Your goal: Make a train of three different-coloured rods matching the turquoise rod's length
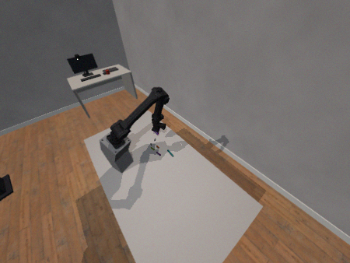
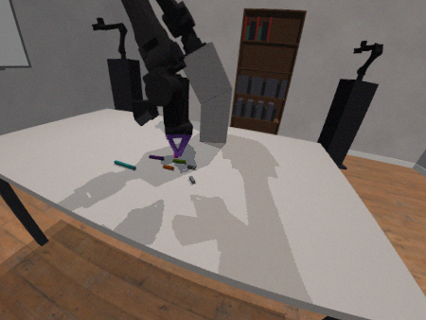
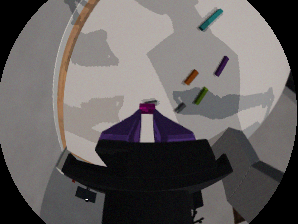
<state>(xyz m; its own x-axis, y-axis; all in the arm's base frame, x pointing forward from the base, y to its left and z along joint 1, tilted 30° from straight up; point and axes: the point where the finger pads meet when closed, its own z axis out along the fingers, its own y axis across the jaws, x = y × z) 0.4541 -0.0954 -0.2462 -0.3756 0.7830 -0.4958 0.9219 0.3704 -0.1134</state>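
Now: the orange rod 8 cm behind my hand, 6 cm to the right of it and 11 cm below it. Round my hand: purple rod (14 cm behind, 14 cm to the right, 11 cm below); lime rod (13 cm behind, 4 cm to the right, 11 cm below); magenta rod (1 cm to the right, 1 cm below).
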